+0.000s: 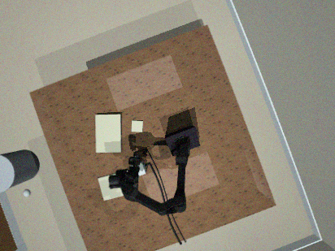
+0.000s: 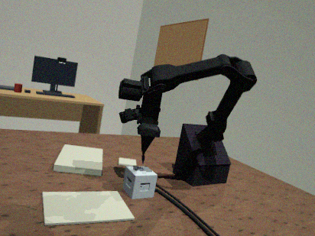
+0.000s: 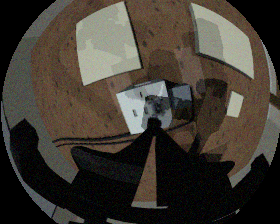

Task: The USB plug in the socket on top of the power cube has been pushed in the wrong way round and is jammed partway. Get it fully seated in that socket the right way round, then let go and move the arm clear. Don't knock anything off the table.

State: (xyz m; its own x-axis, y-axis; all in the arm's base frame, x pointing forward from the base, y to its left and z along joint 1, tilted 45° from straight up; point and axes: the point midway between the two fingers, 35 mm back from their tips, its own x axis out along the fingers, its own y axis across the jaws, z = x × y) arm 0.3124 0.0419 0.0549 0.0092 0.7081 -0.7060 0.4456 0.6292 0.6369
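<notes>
Right now my gripper tip is 2 cm above the USB plug. From my gripper tip the other things lie so: thin cream sheet (19 cm ahead, 13 cm below, 7 cm to the left); then cream tile (25 cm to the right, 13 cm below, 8 cm behind); then thick cream slab (27 cm to the right, 12 cm below, 11 cm ahead).
</notes>
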